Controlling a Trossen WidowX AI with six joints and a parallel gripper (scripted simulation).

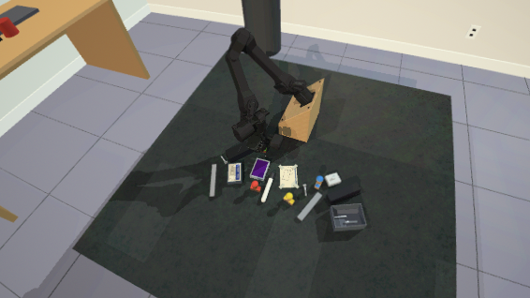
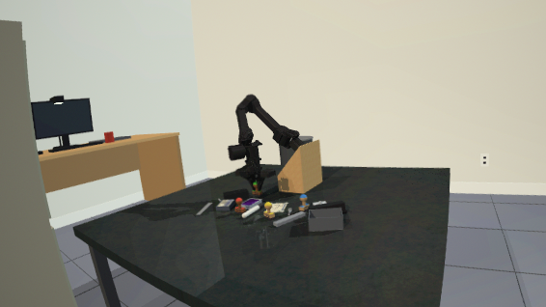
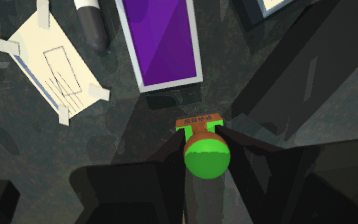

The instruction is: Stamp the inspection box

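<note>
My gripper tip is now 8 cm short of the purple ink pad, 3 cm above it and 2 cm to the right of it. The rest, counted from my gripper tip: green-knobbed PASS stamp right at my gripper tip; dark block 10 cm to the right, 3 cm ahead, 2 cm below; white marker 13 cm ahead, 8 cm to the left, 3 cm below.
</note>
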